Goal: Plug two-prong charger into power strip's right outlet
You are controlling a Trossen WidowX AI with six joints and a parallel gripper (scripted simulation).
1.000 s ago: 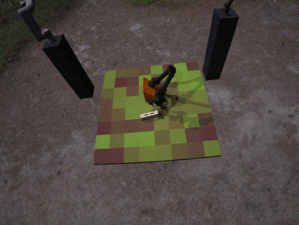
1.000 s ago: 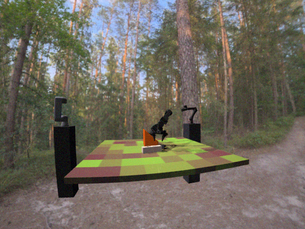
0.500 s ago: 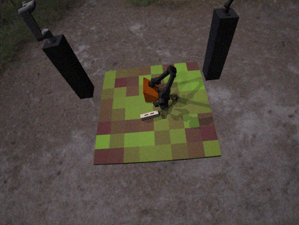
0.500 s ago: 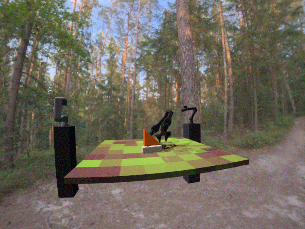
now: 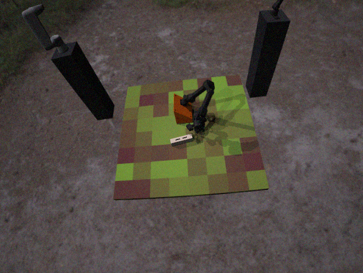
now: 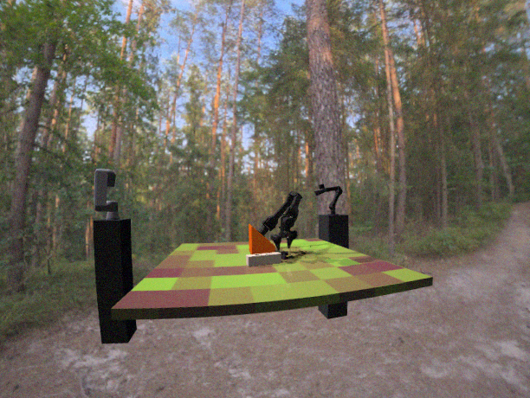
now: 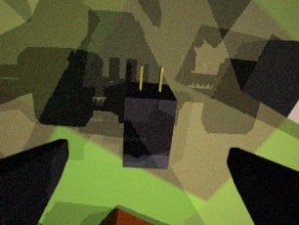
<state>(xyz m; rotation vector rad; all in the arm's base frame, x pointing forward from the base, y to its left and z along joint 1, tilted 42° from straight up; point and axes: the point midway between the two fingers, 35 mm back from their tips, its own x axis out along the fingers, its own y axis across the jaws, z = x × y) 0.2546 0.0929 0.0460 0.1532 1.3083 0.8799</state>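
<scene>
The dark two-prong charger is 40 mm below my gripper tip, 10 mm to the left of it and 10 mm ahead of it.
</scene>
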